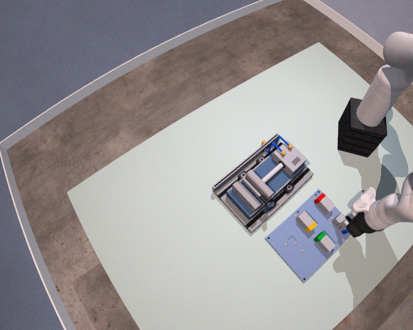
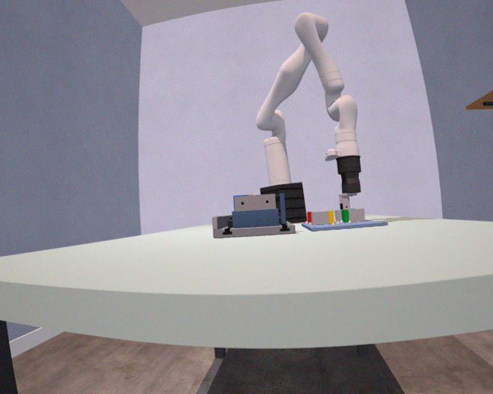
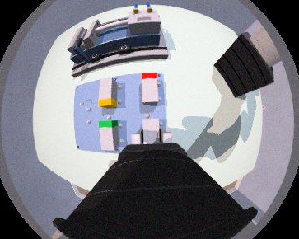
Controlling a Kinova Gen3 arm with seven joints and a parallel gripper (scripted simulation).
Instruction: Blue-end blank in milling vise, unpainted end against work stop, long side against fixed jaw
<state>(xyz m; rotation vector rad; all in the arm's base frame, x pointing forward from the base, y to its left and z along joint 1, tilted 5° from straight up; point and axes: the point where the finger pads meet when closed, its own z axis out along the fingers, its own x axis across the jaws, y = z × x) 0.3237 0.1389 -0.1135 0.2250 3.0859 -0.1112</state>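
My gripper is now 2 cm above the blank with blue end. The rest, counted from my hand: blue plate: 9 cm ahead, 6 cm to the right, 4 cm below; then green-ended blank: 9 cm ahead, 1 cm to the right, 2 cm below; then red-ended blank: 1 cm behind, 9 cm to the right, 2 cm below.
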